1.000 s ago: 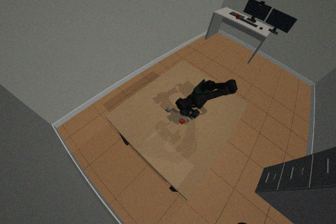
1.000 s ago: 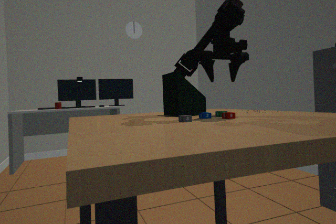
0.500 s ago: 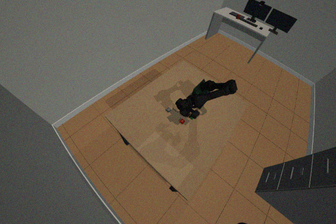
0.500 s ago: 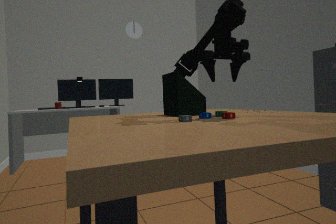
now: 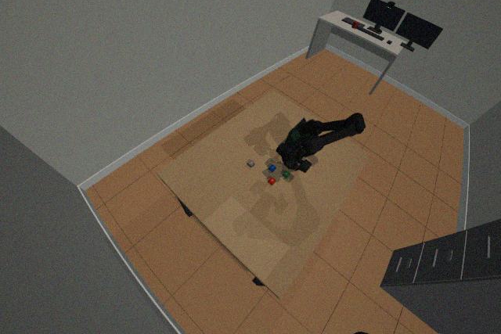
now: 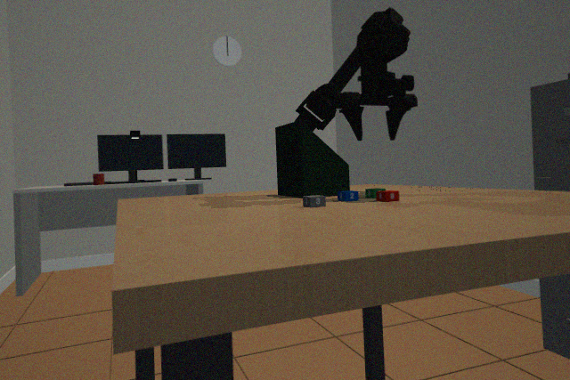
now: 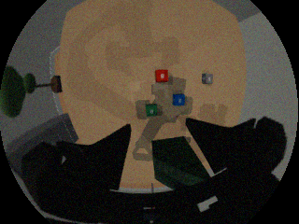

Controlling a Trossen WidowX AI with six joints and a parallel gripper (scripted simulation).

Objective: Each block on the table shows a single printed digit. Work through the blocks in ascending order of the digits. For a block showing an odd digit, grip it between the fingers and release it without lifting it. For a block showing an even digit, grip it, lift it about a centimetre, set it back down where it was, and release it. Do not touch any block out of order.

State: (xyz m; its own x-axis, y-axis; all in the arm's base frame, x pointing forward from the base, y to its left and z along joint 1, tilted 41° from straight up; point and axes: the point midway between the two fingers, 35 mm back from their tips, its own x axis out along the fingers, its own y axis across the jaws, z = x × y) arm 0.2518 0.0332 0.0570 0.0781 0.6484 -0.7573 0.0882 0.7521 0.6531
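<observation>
My gripper tip is 2 cm past the green block, 1 cm to the right of it and 12 cm above it. Also, from my gripper tip: red block (7 cm ahead, 4 cm to the right, 12 cm below); then grey block (6 cm ahead, 20 cm to the right, 12 cm below); then blue block (8 cm to the right, 12 cm below).
</observation>
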